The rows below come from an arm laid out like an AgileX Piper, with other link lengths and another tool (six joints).
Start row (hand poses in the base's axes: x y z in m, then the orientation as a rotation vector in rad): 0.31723, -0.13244, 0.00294, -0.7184, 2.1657, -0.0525
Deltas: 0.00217, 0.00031, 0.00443, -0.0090, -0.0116, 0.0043; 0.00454, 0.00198, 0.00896, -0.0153, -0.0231, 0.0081; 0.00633, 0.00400, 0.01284, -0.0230, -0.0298, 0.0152; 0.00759, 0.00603, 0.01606, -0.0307, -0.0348, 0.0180; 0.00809, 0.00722, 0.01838, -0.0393, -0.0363, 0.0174; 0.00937, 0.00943, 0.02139, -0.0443, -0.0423, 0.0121; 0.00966, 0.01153, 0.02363, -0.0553, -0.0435, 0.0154; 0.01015, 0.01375, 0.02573, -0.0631, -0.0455, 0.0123; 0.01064, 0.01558, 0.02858, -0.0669, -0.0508, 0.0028; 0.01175, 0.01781, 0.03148, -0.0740, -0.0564, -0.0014; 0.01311, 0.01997, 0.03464, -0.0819, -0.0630, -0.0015; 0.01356, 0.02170, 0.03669, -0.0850, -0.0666, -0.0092; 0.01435, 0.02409, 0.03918, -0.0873, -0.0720, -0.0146; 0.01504, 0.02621, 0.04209, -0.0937, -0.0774, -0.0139
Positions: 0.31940, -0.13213, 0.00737, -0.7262, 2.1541, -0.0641; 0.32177, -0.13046, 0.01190, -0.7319, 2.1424, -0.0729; 0.32356, -0.12844, 0.01578, -0.7427, 2.1342, -0.0798; 0.32482, -0.12641, 0.01900, -0.7491, 2.1291, -0.0884; 0.32532, -0.12522, 0.02132, -0.7531, 2.1288, -0.0985; 0.32660, -0.12301, 0.02433, -0.7491, 2.1255, -0.1087; 0.32689, -0.12091, 0.02657, -0.7586, 2.1241, -0.1193; 0.32738, -0.11869, 0.02867, -0.7593, 2.1240, -0.1301; 0.32787, -0.11686, 0.03152, -0.7503, 2.1228, -0.1409; 0.32898, -0.11463, 0.03442, -0.7487, 2.1195, -0.1526; 0.33034, -0.11247, 0.03758, -0.7518, 2.1138, -0.1634; 0.33079, -0.11074, 0.03963, -0.7446, 2.1134, -0.1719; 0.33158, -0.10835, 0.04212, -0.7391, 2.1103, -0.1789; 0.33227, -0.10623, 0.04503, -0.7425, 2.1053, -0.1872
